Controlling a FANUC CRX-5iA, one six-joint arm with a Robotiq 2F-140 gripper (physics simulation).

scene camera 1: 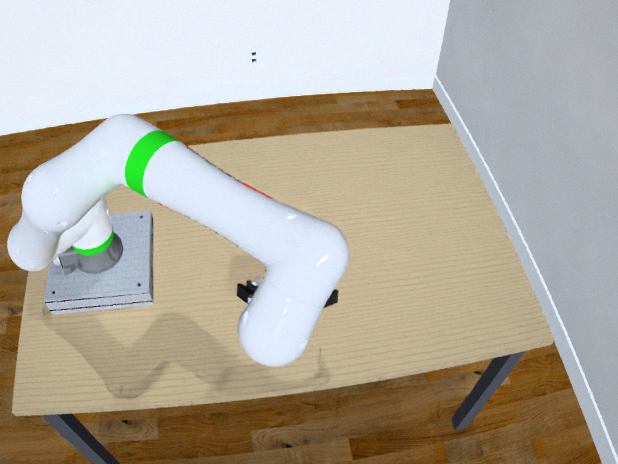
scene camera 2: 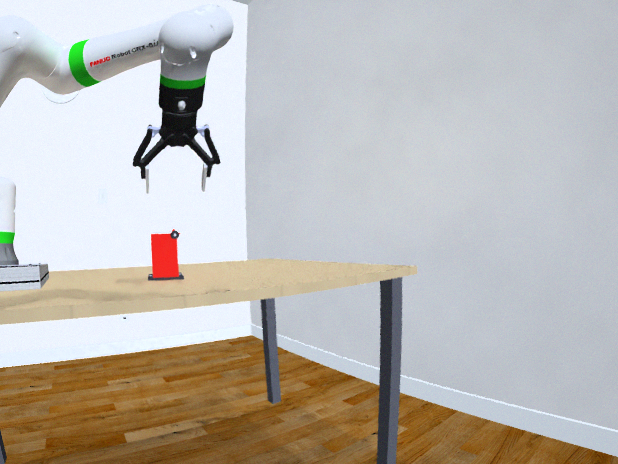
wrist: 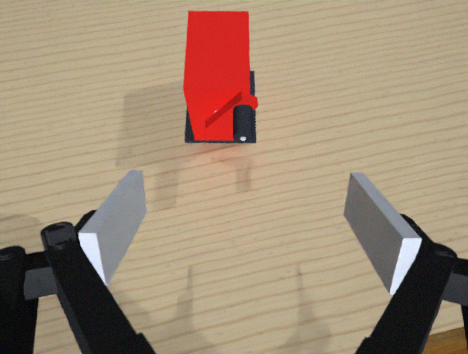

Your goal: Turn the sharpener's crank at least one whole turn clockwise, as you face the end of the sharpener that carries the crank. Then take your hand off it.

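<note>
The red sharpener stands upright on its dark base on the table. Its red crank arm slants up to the right across the end face in the wrist view. The black handle sits at the upper right of that end, near the top of the body. My gripper is wide open and empty, well above the sharpener and apart from the handle. In scene camera 1 the arm hides the sharpener and most of the gripper.
The wooden table carries the robot's grey base plate at its left. A white wall stands behind the table and a grey wall at the right.
</note>
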